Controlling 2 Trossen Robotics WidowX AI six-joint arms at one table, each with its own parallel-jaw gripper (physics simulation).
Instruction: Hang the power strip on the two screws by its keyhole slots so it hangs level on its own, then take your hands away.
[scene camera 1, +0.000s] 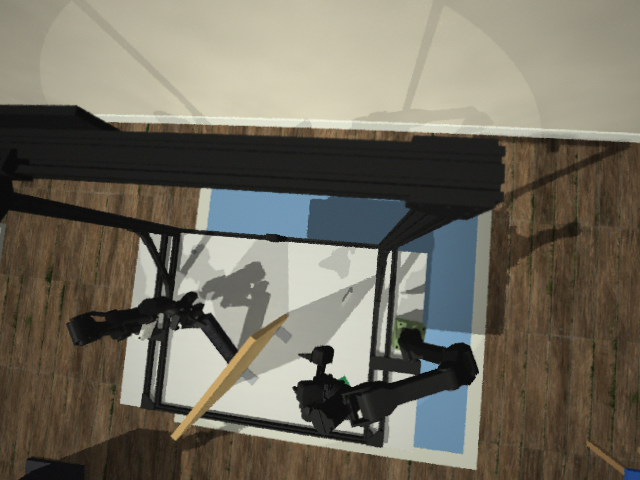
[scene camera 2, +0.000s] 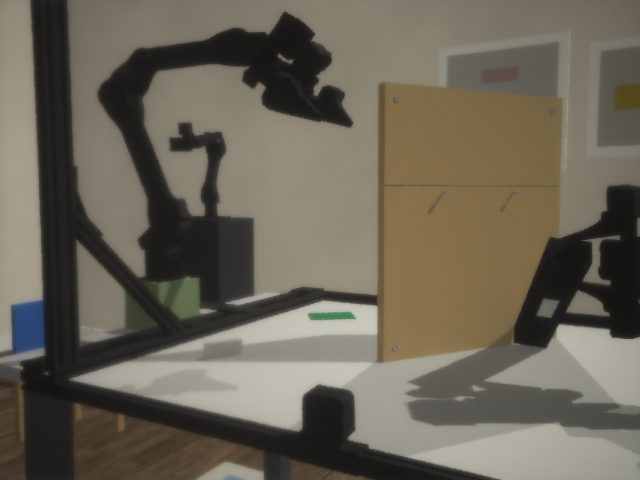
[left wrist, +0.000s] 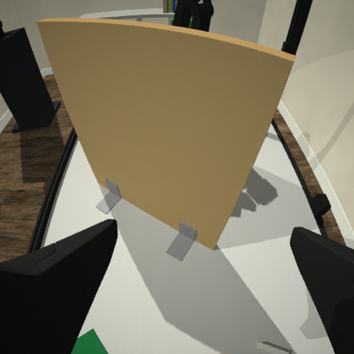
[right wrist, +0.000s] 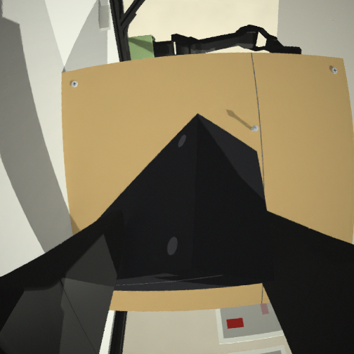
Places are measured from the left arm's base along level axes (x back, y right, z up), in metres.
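Pixels of known places: left gripper, fingertip midpoint: (scene camera 1: 296, 370) (scene camera 2: 337, 122); right gripper, fingertip midpoint: (scene camera 1: 209, 324) (scene camera 2: 560, 260); left arm's base, link origin: (scene camera 1: 410, 338) (scene camera 2: 162, 278); right arm's base, link origin: (scene camera 1: 134, 324).
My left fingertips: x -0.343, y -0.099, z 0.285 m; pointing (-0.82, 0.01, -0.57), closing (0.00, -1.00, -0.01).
Note:
Ahead of a thing's pixels: the offset from my left fingertips to its top centre.
The black power strip (scene camera 1: 221, 341) (scene camera 2: 540, 289) (right wrist: 160, 210) is tilted, its lower end toward the picture's left in scene camera 2; two oval slots show on it in the right wrist view. My right gripper (scene camera 1: 194, 314) (scene camera 2: 580, 263) (right wrist: 181, 216) is shut on it, in front of the board's screw side. The wooden board {dy -0.086, dx -0.214, dz +0.042 m} (scene camera 1: 232, 369) (scene camera 2: 465, 268) (left wrist: 170, 110) (right wrist: 125, 115) stands upright. Two screws {dy -0.015, dx -0.193, dz -0.117 m} (scene camera 2: 446, 192) {dy -0.143, dx -0.262, dz -0.117 m} (scene camera 2: 515, 192) stick out below its dark line; one screw (right wrist: 254, 128) shows in the right wrist view. My left gripper (scene camera 1: 299, 372) (scene camera 2: 334, 120) (left wrist: 206, 233) is open and empty, behind the board.
Grey brackets (left wrist: 111, 197) (left wrist: 183, 241) stand at the board's foot. A green flat piece {dy -0.168, dx +0.127, dz -0.377 m} (scene camera 2: 331, 315) (left wrist: 91, 344) and a small grey block {dy +0.184, dx +0.096, dz -0.356 m} (scene camera 2: 222, 347) lie on the table. A green box (scene camera 2: 180, 299) (right wrist: 142, 47) stands by the left arm's base. Black frame beams surround the table.

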